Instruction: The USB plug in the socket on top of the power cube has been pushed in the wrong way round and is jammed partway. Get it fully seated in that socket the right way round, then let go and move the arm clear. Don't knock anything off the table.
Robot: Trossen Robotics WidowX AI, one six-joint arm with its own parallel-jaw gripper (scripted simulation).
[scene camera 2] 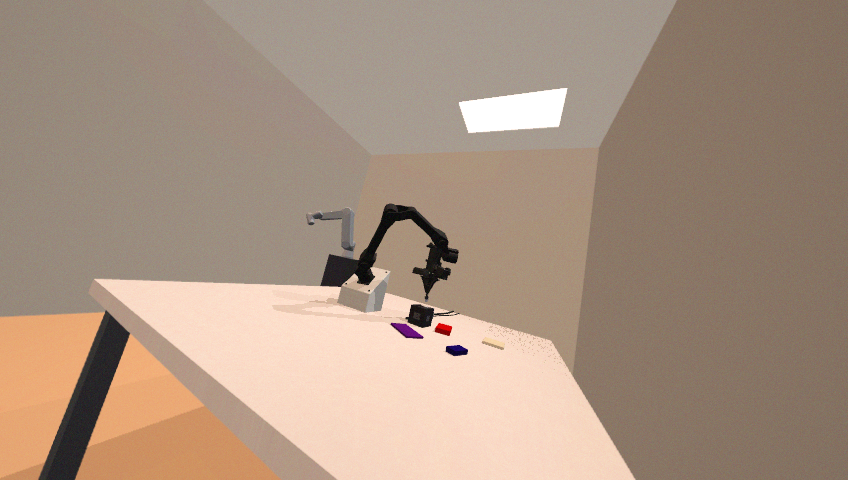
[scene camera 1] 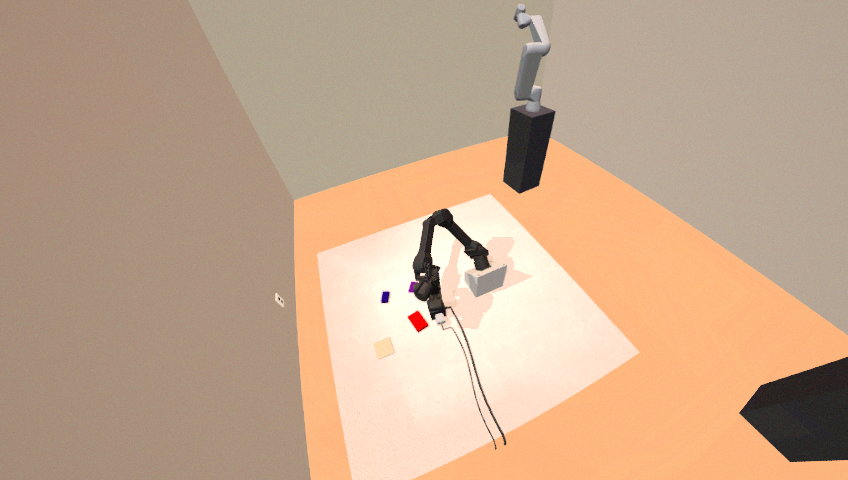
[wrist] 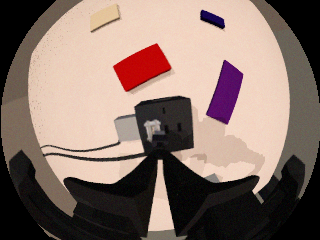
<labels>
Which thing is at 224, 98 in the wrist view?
A purple tile.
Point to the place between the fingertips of the gripper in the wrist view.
160, 154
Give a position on a red block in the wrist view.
150, 62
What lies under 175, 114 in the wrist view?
A black power cube.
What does the gripper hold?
A USB plug.
</labels>
